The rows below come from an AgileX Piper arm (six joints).
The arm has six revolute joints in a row. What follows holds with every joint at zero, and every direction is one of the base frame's. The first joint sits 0.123 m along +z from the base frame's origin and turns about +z. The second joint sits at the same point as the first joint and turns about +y. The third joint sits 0.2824 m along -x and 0.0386 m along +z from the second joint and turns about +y. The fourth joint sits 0.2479 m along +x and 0.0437 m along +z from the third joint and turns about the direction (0.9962, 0, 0.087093). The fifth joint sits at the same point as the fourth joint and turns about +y. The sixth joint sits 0.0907 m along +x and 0.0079 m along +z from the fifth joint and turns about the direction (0.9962, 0, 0.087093). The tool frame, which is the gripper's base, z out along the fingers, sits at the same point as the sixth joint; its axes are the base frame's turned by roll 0, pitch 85.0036 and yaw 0 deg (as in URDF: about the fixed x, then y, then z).
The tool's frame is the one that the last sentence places.
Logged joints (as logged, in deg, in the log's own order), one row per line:
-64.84 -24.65 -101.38 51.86 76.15 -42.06
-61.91 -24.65 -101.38 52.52 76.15 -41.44
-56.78 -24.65 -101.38 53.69 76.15 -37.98
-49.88 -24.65 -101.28 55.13 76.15 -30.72
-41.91 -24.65 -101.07 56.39 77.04 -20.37
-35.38 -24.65 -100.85 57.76 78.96 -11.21
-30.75 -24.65 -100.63 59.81 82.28 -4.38
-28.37 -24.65 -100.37 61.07 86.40 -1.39
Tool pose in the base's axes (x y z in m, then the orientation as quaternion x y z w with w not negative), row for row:
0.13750 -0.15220 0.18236 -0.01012 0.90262 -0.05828 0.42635
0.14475 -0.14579 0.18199 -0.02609 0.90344 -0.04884 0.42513
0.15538 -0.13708 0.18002 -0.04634 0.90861 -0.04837 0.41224
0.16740 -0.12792 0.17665 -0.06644 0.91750 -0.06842 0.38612
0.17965 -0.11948 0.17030 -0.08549 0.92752 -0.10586 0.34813
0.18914 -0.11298 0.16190 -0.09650 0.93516 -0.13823 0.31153
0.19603 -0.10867 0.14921 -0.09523 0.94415 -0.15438 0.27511
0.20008 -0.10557 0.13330 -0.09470 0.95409 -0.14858 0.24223
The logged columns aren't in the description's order. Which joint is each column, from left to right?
Columns, left to right: joint 1, joint 3, joint 4, joint 6, joint 2, joint 5.
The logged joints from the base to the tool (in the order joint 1, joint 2, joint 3, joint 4, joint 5, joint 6), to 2 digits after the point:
-64.84 76.15 -24.65 -101.38 -42.06 51.86
-61.91 76.15 -24.65 -101.38 -41.44 52.52
-56.78 76.15 -24.65 -101.38 -37.98 53.69
-49.88 76.15 -24.65 -101.28 -30.72 55.13
-41.91 77.04 -24.65 -101.07 -20.37 56.39
-35.38 78.96 -24.65 -100.85 -11.21 57.76
-30.75 82.28 -24.65 -100.63 -4.38 59.81
-28.37 86.40 -24.65 -100.37 -1.39 61.07

